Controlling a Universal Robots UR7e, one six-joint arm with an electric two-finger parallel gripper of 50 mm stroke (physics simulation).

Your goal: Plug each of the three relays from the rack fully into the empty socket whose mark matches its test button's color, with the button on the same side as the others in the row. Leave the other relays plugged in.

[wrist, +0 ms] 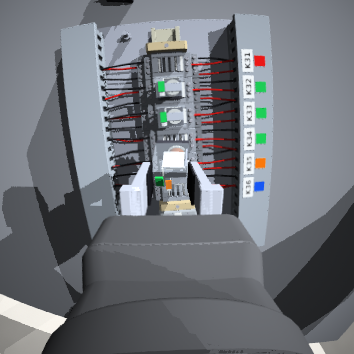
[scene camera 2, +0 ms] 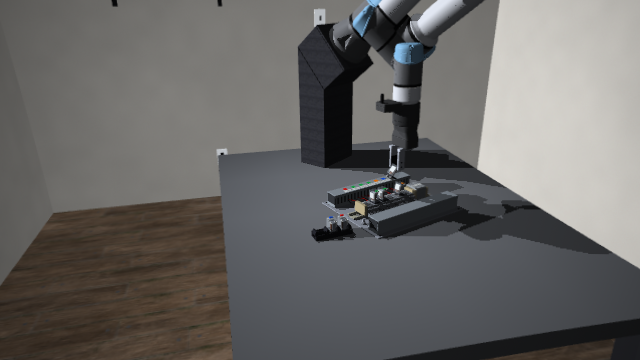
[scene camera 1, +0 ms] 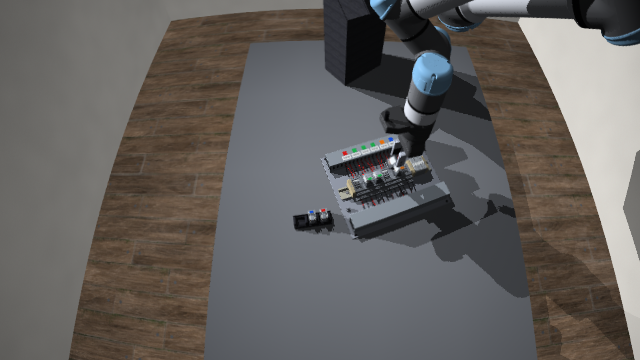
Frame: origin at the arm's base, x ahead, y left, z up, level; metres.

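Seen in the pictures: gripper, fingertip midpoint: [wrist: 169, 174] [scene camera 2: 396, 168] [scene camera 1: 397, 160]; arm's base at its link origin: [scene camera 2: 346, 44].
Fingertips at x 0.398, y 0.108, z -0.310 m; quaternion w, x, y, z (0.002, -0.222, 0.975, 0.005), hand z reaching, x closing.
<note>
Pixels of each thing's top centre, then the offset from my fingertips to it. "pt": a spot on its surface instead.
- orange-button relay at its top centre: [wrist: 175, 179] [scene camera 1: 399, 165] [scene camera 2: 400, 182] 0.015 m left, 0.014 m back, 0.051 m down
- K31 socket at a spot on its surface: [wrist: 170, 64] pt 0.095 m right, 0.045 m ahead, 0.091 m down
- K34 socket at its top centre: [wrist: 171, 129] [scene camera 1: 381, 177] [scene camera 2: 386, 198] 0.029 m right, 0.011 m ahead, 0.090 m down
- blue-button relay at its top centre: [scene camera 2: 332, 218] [scene camera 1: 311, 214] 0.203 m right, 0.164 m ahead, 0.074 m down
- red-button relay at its top centre: [scene camera 1: 323, 213] [scene camera 2: 343, 216] 0.173 m right, 0.153 m ahead, 0.074 m down
My gripper [scene camera 1: 396, 157] [scene camera 2: 395, 168] [wrist: 169, 174] is shut on a relay [scene camera 2: 393, 171] [wrist: 173, 160] with a green button, held tilted above the socket row. Two green-button relays [wrist: 173, 88] [wrist: 175, 117] sit at K32 and K33. An orange-button relay [scene camera 1: 398, 171] [scene camera 2: 398, 187] sits near K35, largely hidden in the wrist view. The K31 socket [wrist: 170, 64] is empty; the K34 socket [wrist: 172, 137] shows partly under the held relay. K36 is partly hidden. The black rack [scene camera 1: 300, 221] [scene camera 2: 317, 234] holds a blue-button relay [scene camera 1: 312, 217] [scene camera 2: 330, 224] and a red-button relay [scene camera 1: 324, 215] [scene camera 2: 342, 222]; its left slot is empty.
Grey wire ducts [scene camera 1: 400, 210] [wrist: 82, 100] flank the socket row, with red and black wires between. Marks on the label-side duct are red K31, green K32 to K34, orange K35, blue K36. Beige end blocks [scene camera 1: 350, 188] [wrist: 167, 46] close the row. A dark pedestal [scene camera 2: 325, 110] stands behind.
</note>
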